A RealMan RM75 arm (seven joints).
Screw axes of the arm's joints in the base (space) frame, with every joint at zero. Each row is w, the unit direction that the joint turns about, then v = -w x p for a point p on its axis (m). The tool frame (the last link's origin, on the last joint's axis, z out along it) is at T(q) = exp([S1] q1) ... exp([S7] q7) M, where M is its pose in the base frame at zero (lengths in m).
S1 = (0, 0, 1, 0, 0, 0)
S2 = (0, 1, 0, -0.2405, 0, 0)
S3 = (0, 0, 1, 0, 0, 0)
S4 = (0, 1, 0, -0.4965, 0, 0)
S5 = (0, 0, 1, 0, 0, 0)
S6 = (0, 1, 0, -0.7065, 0, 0)
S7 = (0, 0, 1, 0, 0, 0)
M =
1 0 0 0
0 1 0 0
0 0 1 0.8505
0 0 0 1
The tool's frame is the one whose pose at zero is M.
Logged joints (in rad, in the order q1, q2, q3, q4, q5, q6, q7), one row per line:
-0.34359, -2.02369, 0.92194, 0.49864, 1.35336, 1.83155, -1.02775
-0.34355, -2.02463, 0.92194, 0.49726, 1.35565, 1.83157, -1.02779
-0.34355, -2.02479, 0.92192, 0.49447, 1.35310, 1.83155, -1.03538
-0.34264, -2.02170, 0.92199, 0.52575, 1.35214, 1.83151, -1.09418
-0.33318, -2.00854, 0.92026, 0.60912, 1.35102, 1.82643, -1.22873
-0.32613, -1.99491, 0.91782, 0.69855, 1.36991, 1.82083, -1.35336
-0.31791, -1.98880, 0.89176, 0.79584, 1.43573, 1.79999, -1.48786
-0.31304, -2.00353, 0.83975, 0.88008, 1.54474, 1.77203, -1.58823
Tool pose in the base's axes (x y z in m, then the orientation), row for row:
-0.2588, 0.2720, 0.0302, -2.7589, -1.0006, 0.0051
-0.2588, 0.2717, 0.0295, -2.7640, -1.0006, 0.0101
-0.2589, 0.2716, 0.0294, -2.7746, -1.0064, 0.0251
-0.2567, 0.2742, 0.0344, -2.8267, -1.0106, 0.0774
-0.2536, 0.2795, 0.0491, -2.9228, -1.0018, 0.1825
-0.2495, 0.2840, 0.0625, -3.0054, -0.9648, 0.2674
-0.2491, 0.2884, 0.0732, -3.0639, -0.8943, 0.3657
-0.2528, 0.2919, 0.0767, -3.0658, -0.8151, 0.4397
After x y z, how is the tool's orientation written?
As angles about the fixed x, y, z axes (roll, pitch, yaw), in radians.
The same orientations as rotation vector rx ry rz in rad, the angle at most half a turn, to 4 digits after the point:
-2.4495, -0.2657, -1.3383
-2.4514, -0.2686, -1.3385
-2.4497, -0.2814, -1.3445
-2.4648, -0.3130, -1.3530
-2.4964, -0.3806, -1.3490
-2.5452, -0.4353, -1.3158
-2.5904, -0.5291, -1.2278
-2.6063, -0.6274, -1.1072

